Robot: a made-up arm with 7 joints. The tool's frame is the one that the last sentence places.
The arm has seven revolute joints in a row. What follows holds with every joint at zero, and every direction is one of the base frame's.
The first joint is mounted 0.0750 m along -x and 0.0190 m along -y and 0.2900 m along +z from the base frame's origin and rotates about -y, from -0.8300 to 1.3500 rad.
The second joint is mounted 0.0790 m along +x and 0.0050 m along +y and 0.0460 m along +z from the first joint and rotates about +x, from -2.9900 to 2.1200 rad.
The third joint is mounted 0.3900 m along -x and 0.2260 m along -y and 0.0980 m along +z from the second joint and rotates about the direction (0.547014, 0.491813, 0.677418), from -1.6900 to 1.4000 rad.
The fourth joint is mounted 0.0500 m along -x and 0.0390 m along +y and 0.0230 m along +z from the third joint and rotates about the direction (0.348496, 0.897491, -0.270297), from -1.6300 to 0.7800 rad.
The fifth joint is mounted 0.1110 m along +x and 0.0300 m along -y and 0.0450 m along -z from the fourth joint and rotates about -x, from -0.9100 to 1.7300 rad.
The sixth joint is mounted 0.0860 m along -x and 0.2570 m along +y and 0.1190 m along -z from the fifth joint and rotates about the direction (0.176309, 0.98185, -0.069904), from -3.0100 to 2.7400 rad.
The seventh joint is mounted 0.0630 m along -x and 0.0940 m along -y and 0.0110 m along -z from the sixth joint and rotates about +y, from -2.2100 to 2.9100 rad.
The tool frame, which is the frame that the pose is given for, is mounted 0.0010 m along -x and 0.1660 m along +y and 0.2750 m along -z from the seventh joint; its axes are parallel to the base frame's.
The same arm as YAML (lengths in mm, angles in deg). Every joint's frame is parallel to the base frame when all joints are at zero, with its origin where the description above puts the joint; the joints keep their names.
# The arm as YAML. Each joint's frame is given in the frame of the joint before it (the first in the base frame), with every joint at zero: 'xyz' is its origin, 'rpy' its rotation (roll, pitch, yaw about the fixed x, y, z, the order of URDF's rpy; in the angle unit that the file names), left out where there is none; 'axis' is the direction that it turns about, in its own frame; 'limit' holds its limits. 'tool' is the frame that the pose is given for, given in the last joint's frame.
units:
  length: mm
  angle: deg
joints:
  - name: joint 1
    type: revolute
    origin:
      xyz: [-75.0, -19.0, 290.0]
    axis: [0.0, -1.0, 0.0]
    limit:
      lower: -47.56
      upper: 77.35
  - name: joint 2
    type: revolute
    origin:
      xyz: [79.0, 5.0, 46.0]
    axis: [1.0, 0.0, 0.0]
    limit:
      lower: -171.31
      upper: 121.47
  - name: joint 3
    type: revolute
    origin:
      xyz: [-390.0, -226.0, 98.0]
    axis: [0.547014, 0.491813, 0.677418]
    limit:
      lower: -96.83
      upper: 80.21
  - name: joint 4
    type: revolute
    origin:
      xyz: [-50.0, 39.0, 23.0]
    axis: [0.348496, 0.897491, -0.270297]
    limit:
      lower: -93.39
      upper: 44.69
  - name: joint 5
    type: revolute
    origin:
      xyz: [111.0, -30.0, -45.0]
    axis: [-1.0, 0.0, 0.0]
    limit:
      lower: -52.14
      upper: 99.12
  - name: joint 6
    type: revolute
    origin:
      xyz: [-86.0, 257.0, -119.0]
    axis: [0.176309, 0.98185, -0.069904]
    limit:
      lower: -172.46
      upper: 156.99
  - name: joint 7
    type: revolute
    origin:
      xyz: [-63.0, -94.0, -11.0]
    axis: [0.0, 1.0, 0.0]
    limit:
      lower: -126.62
      upper: 166.73
tool:
  origin:
    xyz: [-1.0, 166.0, -275.0]

